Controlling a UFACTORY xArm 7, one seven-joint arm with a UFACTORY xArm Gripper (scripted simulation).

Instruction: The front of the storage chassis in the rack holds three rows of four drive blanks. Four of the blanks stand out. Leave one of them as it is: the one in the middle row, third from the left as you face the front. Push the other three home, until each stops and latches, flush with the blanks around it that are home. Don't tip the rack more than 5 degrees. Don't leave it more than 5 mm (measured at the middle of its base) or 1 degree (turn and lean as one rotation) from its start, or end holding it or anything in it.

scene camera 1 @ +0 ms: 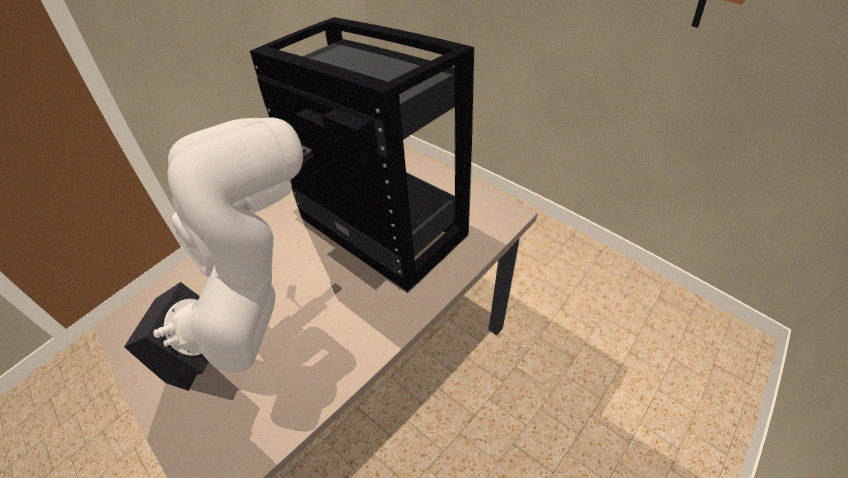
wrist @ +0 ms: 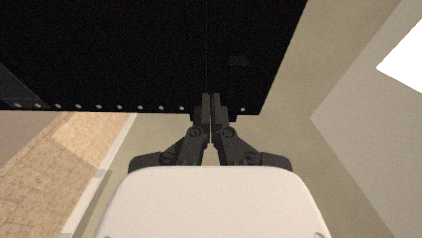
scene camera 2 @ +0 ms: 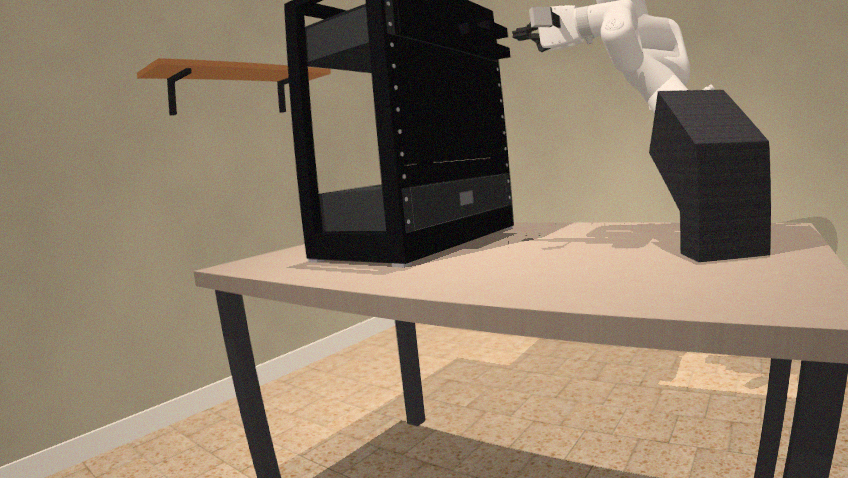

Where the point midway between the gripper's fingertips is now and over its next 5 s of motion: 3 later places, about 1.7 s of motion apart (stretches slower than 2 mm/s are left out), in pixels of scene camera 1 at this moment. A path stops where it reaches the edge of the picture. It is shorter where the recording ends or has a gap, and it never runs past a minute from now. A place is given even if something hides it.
My gripper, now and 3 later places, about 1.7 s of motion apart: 308,150; 342,152; 351,146; 355,144
